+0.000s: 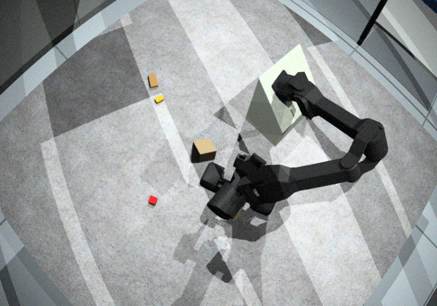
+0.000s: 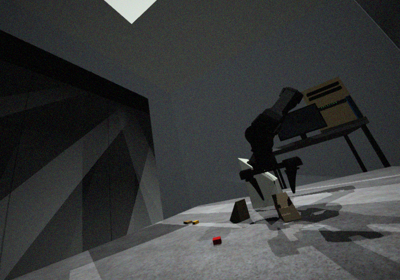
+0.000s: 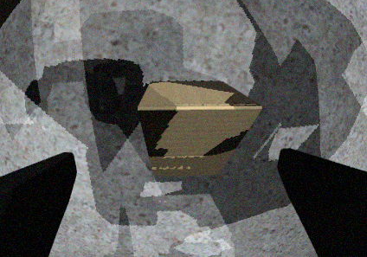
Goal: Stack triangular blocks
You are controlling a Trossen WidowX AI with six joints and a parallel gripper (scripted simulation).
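Right now my gripper tip is 140 mm past the red cube, 50 mm above it and 10 mm to the left of it. The rest, counted from my gripper tip: yellow block (360 mm to the right, 130 mm behind, 50 mm below).
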